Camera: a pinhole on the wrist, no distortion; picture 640 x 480 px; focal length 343.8 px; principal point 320.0 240.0 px. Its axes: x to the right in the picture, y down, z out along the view. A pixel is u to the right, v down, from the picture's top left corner.
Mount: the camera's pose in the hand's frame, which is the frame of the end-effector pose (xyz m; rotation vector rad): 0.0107 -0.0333 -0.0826 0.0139 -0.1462 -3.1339
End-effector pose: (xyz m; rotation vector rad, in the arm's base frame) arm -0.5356 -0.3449 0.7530 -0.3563 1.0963 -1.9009
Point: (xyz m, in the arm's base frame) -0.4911 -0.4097 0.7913
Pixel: 296.9 189.0
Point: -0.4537 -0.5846 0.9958
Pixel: 234.6 329.6
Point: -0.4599 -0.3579 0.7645
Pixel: 420.4 112.3
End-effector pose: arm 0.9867 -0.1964 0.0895 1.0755 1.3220 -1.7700
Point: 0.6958 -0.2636 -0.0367
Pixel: outside the picture
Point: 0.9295 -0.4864 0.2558
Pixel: 424.7 279.8
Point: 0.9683 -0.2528 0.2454
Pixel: 617.3 339.5
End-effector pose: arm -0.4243 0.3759 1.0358 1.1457 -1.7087 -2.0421
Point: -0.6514 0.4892 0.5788
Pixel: outside the picture
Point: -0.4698 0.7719 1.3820
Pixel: 613.9 69.4
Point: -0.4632 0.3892 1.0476
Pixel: 311.1 128.0
